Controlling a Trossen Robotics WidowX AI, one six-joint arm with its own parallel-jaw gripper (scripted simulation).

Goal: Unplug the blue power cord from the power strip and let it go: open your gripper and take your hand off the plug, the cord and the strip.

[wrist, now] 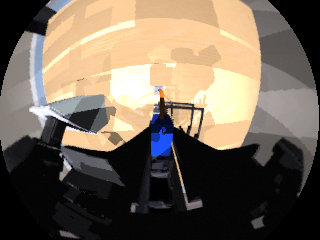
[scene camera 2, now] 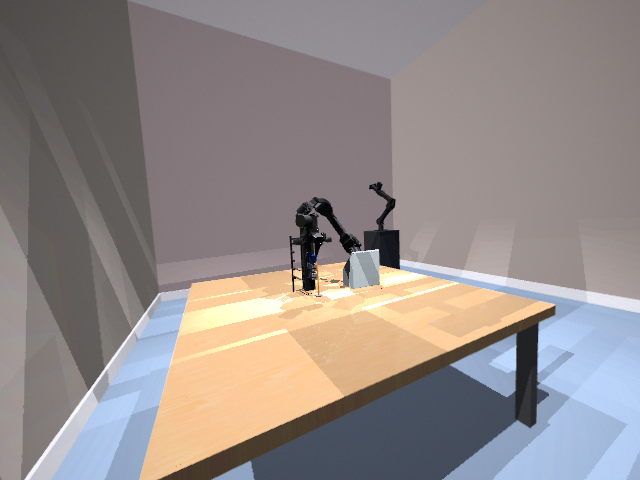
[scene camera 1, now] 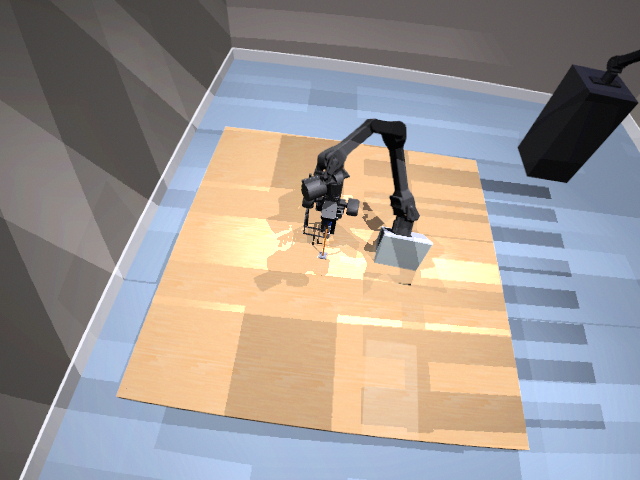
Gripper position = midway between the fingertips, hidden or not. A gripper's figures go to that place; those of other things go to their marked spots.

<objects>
The gripper point(wrist: 161, 130) is 0.10 m from the lens. A blue plug point(wrist: 161, 130): 0.08 m from the lens.
</objects>
